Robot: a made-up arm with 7 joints. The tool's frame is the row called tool.
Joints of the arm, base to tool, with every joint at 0 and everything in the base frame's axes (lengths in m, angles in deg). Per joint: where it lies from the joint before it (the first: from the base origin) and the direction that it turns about. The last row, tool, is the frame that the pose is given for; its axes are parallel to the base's.
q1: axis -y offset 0 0.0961 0
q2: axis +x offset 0 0.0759 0
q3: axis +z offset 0 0 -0.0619
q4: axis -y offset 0 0 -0.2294
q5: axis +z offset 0 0 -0.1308
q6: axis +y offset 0 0 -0.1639
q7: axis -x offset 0 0 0
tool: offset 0 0 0
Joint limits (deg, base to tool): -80..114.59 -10..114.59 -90..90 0..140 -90..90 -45..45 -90..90
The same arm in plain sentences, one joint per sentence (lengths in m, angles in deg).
The arm has seven revolute joints in a row. What follows holds with every joint at zero, and every direction is one of the base frame's.
The first joint is mounted 0.0961 m along +y from the base frame's origin and turns about -y, from -80 to 114.59 deg.
The second joint is mounted 0.0759 m along +y from the first joint and turns about +x, from -10 to 114.59 deg.
The third joint is mounted 0.0619 m along -z from the second joint and turns about +z, from -90 to 90 deg.
The fourth joint is mounted 0.2294 m along -z from the third joint and turns about -y, from 0 to 140 deg.
The fifth joint is mounted 0.1308 m along -z from the fourth joint and turns about +z, from -90 to 90 deg.
The sixth joint is mounted 0.1639 m along -z from the fifth joint and turns about +y, from -45 to 45 deg.
The seventh joint is mounted at the same point as the sixth joint and turns about -x, from -90 to 90 deg.
The tool frame, which is the frame that the pose is given for, is mounted at the same point as the seventh joint; its axes are parallel to the base frame's.

